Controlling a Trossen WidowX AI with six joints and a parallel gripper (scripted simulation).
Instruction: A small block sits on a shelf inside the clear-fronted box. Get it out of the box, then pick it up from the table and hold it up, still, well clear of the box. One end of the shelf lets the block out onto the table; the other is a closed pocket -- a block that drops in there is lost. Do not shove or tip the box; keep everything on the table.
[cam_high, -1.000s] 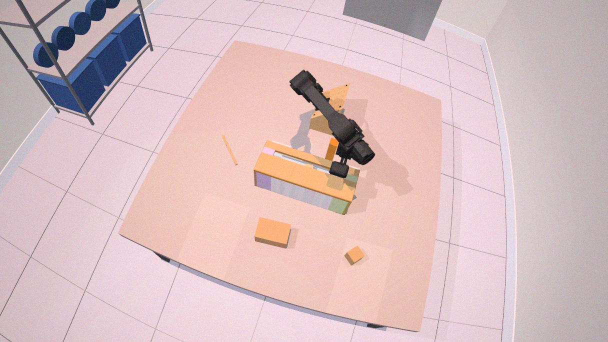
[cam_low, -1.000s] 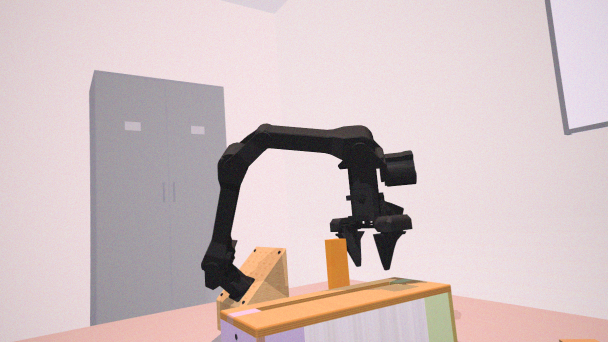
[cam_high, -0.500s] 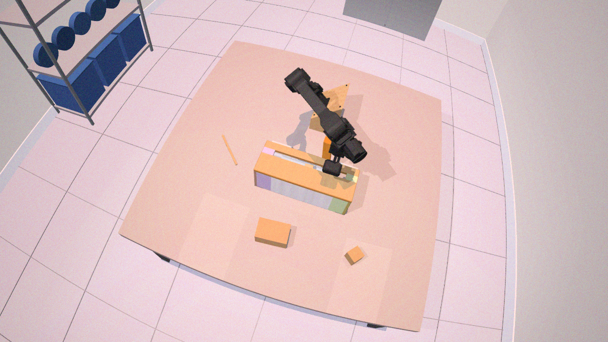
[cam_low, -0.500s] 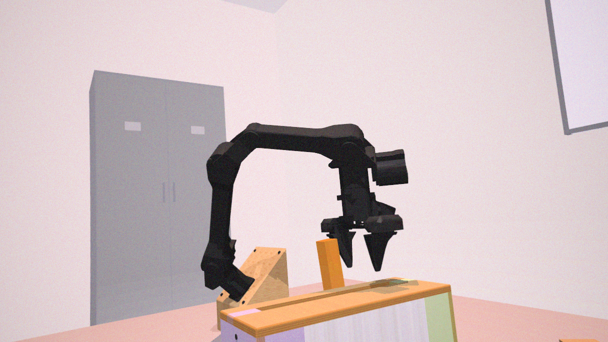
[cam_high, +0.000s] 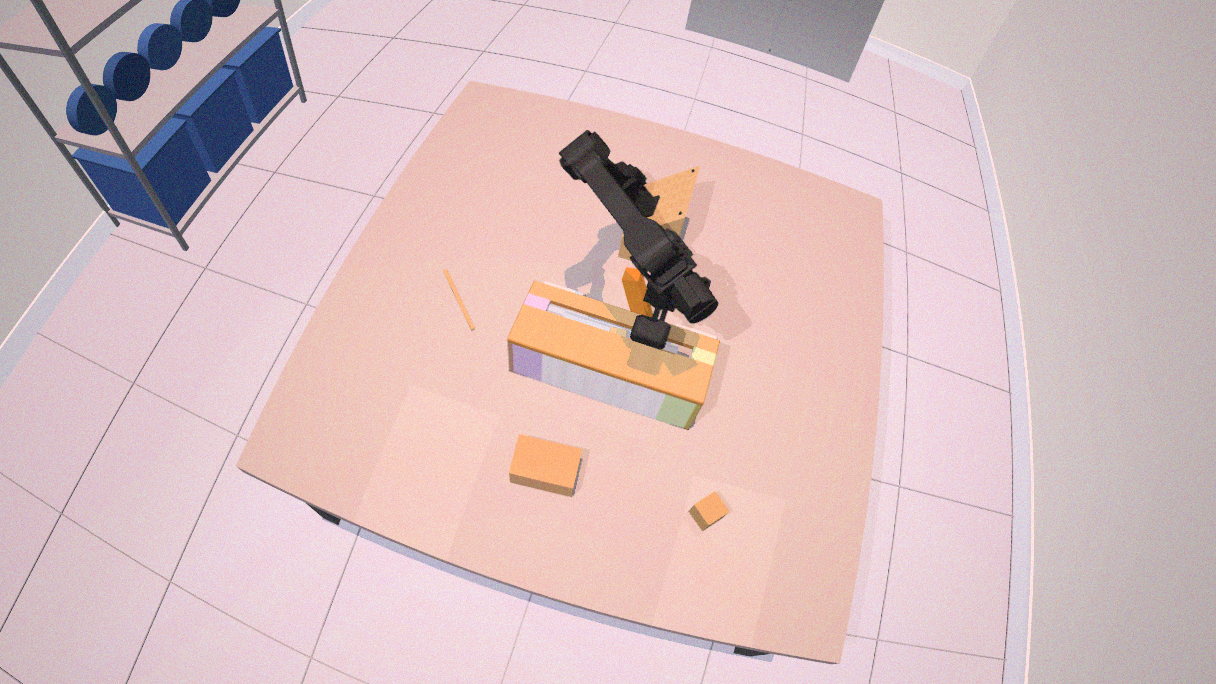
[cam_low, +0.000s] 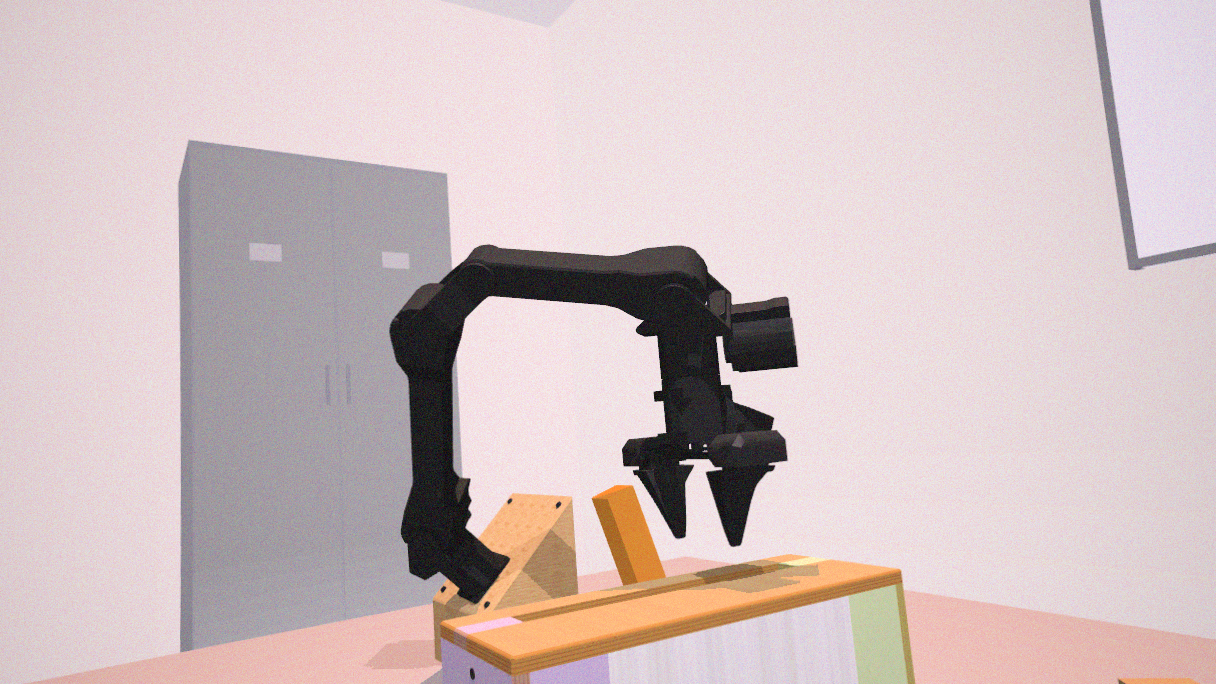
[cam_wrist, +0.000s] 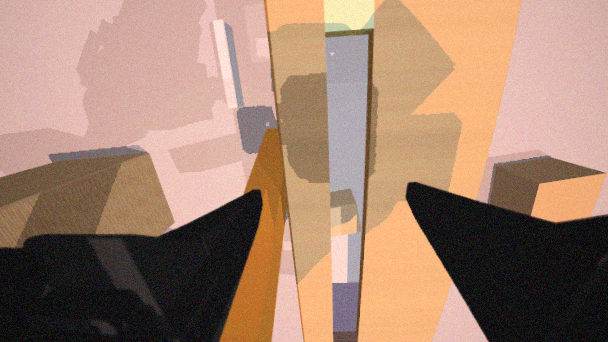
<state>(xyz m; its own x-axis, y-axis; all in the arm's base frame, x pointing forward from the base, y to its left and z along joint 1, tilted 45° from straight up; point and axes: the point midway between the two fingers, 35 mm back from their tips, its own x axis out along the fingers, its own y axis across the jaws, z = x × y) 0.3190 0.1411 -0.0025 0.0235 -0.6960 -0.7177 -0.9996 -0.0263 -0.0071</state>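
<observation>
My gripper tip is now 6 cm to the left of the box and 10 cm above it. Also, from my gripper tip: orange cube: 27 cm ahead, 22 cm to the left, 14 cm below; thin stick: 42 cm to the right, 16 cm below; flat orange slab: 29 cm ahead, 10 cm to the right, 13 cm below.
</observation>
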